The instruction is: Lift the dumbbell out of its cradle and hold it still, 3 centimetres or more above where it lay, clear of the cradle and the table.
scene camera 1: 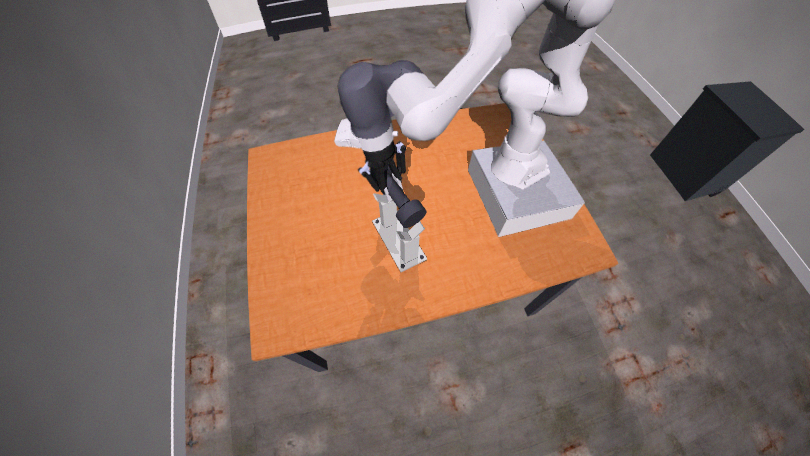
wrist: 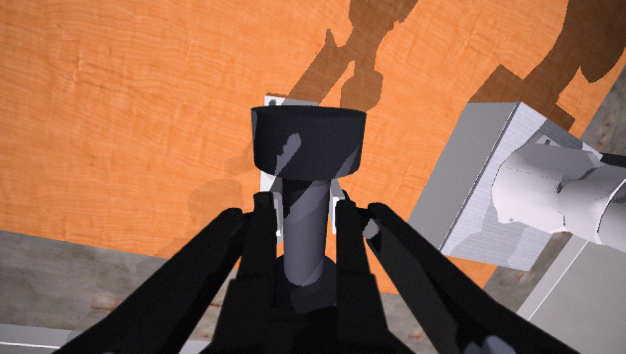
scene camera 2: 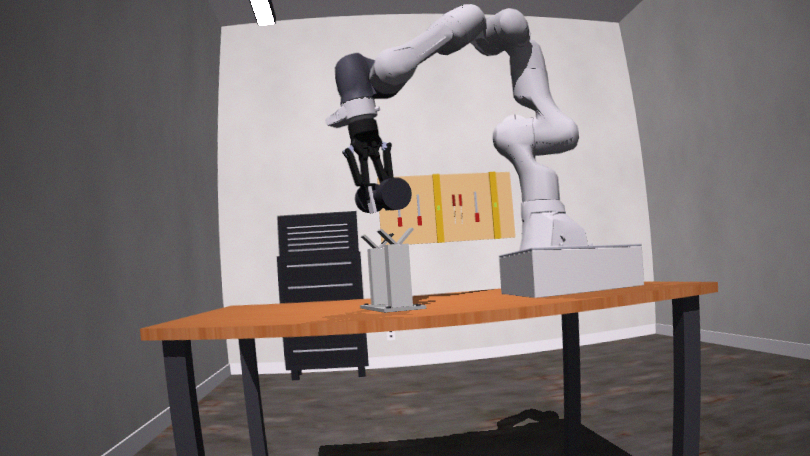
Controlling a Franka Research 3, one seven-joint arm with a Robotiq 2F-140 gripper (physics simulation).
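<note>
The dark dumbbell (scene camera 1: 410,213) (scene camera 2: 395,193) (wrist: 307,142) hangs roughly level in my gripper (scene camera 1: 391,182) (scene camera 2: 378,193) (wrist: 306,184), which is shut on its handle with one finger pad on each side. The light grey cradle (scene camera 1: 409,249) (scene camera 2: 399,277) stands on the table below. In scene camera 2 a clear gap shows between the dumbbell's heads and the cradle's V-shaped tops. In the wrist view the near head covers much of the cradle, and the other head is partly hidden behind the fingers.
The cradle's base plate rests on the orange wooden table (scene camera 1: 306,254) (scene camera 2: 226,322) (wrist: 125,100). The arm's grey base block (scene camera 1: 538,209) (scene camera 2: 583,271) (wrist: 450,170) stands to the right of the cradle. A dark tool cabinet (scene camera 2: 318,271) stands at the back wall.
</note>
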